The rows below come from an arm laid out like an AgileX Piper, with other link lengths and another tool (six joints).
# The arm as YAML. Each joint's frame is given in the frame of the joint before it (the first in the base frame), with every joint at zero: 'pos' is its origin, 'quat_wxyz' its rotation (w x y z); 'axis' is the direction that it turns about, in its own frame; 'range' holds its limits. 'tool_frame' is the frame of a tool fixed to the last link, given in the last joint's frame.
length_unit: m
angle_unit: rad
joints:
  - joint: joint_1
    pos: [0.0, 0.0, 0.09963]
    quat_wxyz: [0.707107, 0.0, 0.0, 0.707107]
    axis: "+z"
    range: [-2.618, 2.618]
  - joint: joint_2
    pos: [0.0, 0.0, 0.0]
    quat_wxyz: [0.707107, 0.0, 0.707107, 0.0]
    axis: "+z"
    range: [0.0, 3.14]
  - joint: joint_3
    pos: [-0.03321, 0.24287, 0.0]
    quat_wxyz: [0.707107, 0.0, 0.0, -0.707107]
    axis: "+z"
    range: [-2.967, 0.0]
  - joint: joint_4
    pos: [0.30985, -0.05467, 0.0]
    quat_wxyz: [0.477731, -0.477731, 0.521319, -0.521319]
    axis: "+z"
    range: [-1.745, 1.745]
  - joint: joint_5
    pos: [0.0, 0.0, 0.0]
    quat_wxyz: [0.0, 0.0, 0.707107, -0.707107]
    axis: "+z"
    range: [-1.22, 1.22]
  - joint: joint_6
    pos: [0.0, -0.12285, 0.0]
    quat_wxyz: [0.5, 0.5, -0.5, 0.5]
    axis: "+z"
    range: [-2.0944, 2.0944]
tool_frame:
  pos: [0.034, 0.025, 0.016]
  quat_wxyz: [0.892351, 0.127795, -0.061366, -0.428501]
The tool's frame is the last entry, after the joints.
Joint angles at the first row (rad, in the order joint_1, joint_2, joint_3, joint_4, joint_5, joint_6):
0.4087 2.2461 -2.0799 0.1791 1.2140 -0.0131
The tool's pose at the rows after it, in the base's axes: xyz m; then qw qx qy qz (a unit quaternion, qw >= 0):
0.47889 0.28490 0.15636 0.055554 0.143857 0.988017 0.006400
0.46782 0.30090 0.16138 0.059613 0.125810 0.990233 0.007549
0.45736 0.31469 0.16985 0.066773 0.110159 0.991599 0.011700
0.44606 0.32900 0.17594 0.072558 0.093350 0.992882 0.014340
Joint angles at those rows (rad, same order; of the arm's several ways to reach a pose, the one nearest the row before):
0.4389 2.2383 -2.0799 0.1729 1.2148 0.0000
0.4745 2.2284 -2.0799 0.1684 1.2176 0.0000
0.5061 2.2128 -2.0799 0.1652 1.2176 0.0000
0.5397 2.2013 -2.0799 0.1605 1.2176 0.0000

